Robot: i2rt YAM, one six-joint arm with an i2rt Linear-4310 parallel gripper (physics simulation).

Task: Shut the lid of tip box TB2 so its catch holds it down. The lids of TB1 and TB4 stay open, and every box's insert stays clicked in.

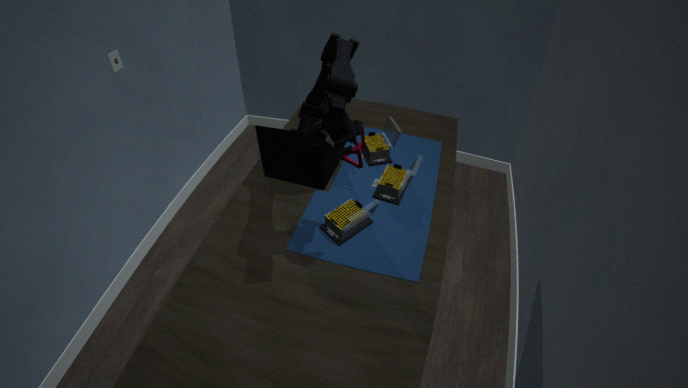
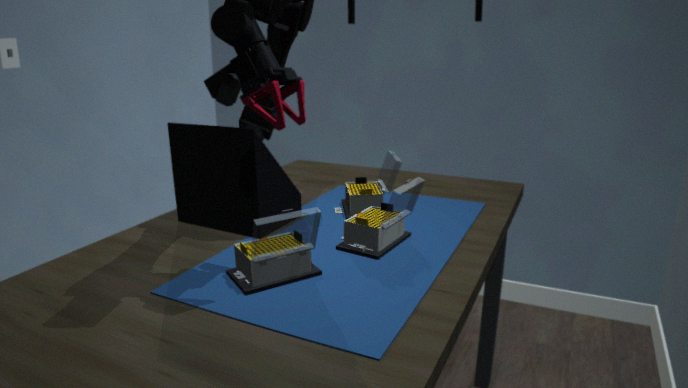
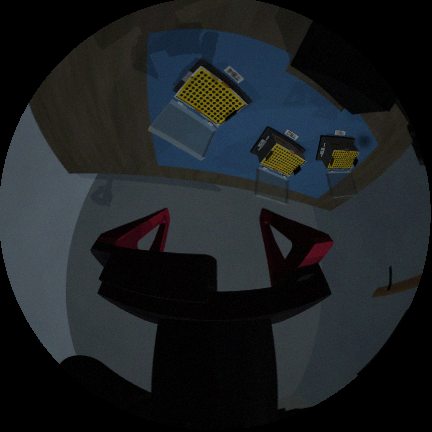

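Pixels of known places: gripper, fingertip midpoint: (image 1: 362, 158) (image 2: 292, 126) (image 3: 214, 212); arm's base at its link origin: (image 1: 303, 138) (image 2: 240, 156).
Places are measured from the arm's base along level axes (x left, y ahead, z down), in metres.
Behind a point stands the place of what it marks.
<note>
Three grey tip boxes with yellow inserts stand on black bases, with clear lids raised open. The near box (image 1: 346, 220) @(y 0.233, x -0.337, z 0.034 m) (image 2: 277, 262) @(y 0.243, x -0.280, z 0.122 m) (image 3: 212, 95) has its lid (image 2: 305, 227) @(y 0.298, x -0.270, z 0.051 m) (image 3: 184, 129) @(y 0.274, x -0.290, z 0.064 m) up; its tag (image 3: 233, 74) @(y 0.163, x -0.206, z 0.164 m) looks like TB4 but is blurred. The middle box (image 1: 392, 181) @(y 0.350, x -0.056, z 0.108 m) (image 2: 374, 234) (image 3: 282, 157) @(y 0.340, x -0.038, z 0.109 m) has its lid (image 1: 416, 166) @(y 0.430, x -0.054, z 0.022 m) (image 2: 411, 194) @(y 0.433, x -0.040, z 0.044 m) up. The far box (image 1: 376, 145) @(y 0.263, x 0.154, z 0.109 m) (image 2: 364, 199) (image 3: 344, 157) @(y 0.248, x 0.172, z 0.109 m) has its lid (image 1: 395, 131) @(y 0.336, x 0.189, z 0.048 m) (image 2: 390, 167) @(y 0.315, x 0.226, z 0.058 m) up. I cannot read which is TB2. The inserts look seated. My gripper (image 1: 363, 157) @(y 0.257, x -0.221, z -0.118 m) (image 2: 292, 125) @(y 0.257, x -0.221, z -0.118 m) (image 3: 214, 212) @(y 0.257, x -0.221, z -0.118 m) is open and empty, high above the table, apart from the boxes.
The boxes stand on a blue mat (image 1: 395, 255) @(y 0.398, x -0.345, z 0.166 m) (image 2: 345, 310) @(y 0.392, x -0.327, z 0.166 m) (image 3: 270, 85) @(y 0.169, x -0.120, z 0.166 m) on a wooden table (image 1: 275, 325) @(y 0.088, x -0.671, z 0.168 m) (image 2: 60, 350) @(y 0.032, x -0.592, z 0.169 m) (image 3: 80, 120) @(y 0.219, x -0.710, z 0.169 m). A large black block (image 1: 295, 157) @(y -0.009, x -0.078, z 0.033 m) (image 2: 212, 175) @(y -0.033, x -0.075, z 0.032 m) (image 3: 345, 70) stands beside the mat below the arm. Walls stand beyond the table.
</note>
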